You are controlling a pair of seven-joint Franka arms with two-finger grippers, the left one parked.
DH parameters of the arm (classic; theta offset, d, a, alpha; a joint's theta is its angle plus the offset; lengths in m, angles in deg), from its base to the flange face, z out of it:
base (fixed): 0 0 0 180
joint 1: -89.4 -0.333 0 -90
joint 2: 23.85 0 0 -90
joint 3: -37.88 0.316 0.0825 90
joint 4: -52.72 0 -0.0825 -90
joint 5: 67.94 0.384 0 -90
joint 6: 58.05 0 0.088 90
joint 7: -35.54 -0.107 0 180
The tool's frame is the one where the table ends.
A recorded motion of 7 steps. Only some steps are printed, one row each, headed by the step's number.
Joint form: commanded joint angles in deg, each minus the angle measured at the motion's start. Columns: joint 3, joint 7, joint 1, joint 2, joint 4, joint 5, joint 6.
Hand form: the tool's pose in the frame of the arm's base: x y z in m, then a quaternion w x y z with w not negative. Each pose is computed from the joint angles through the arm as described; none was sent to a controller.
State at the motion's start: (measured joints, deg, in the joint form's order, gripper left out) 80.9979 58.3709 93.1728 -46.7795 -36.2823 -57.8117 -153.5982
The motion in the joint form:
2: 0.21 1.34 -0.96 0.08 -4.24 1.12 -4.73
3: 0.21 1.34 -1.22 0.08 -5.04 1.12 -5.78
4: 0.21 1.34 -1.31 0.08 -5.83 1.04 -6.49
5: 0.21 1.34 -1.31 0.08 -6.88 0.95 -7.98
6: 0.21 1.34 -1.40 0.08 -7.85 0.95 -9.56
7: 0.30 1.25 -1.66 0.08 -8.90 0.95 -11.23
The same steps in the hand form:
2: 0.5009 0.3805 0.4371 0.21436 -0.83683 -0.49010 0.11649
3: 0.4984 0.3833 0.4320 0.21394 -0.83686 -0.49058 0.11501
4: 0.4962 0.3843 0.4266 0.21273 -0.83708 -0.49053 0.11587
5: 0.4953 0.3850 0.4200 0.21185 -0.83878 -0.48886 0.11221
6: 0.4940 0.3865 0.4142 0.21176 -0.84025 -0.48746 0.10737
7: 0.4908 0.3901 0.4082 0.21153 -0.84102 -0.48717 0.10293

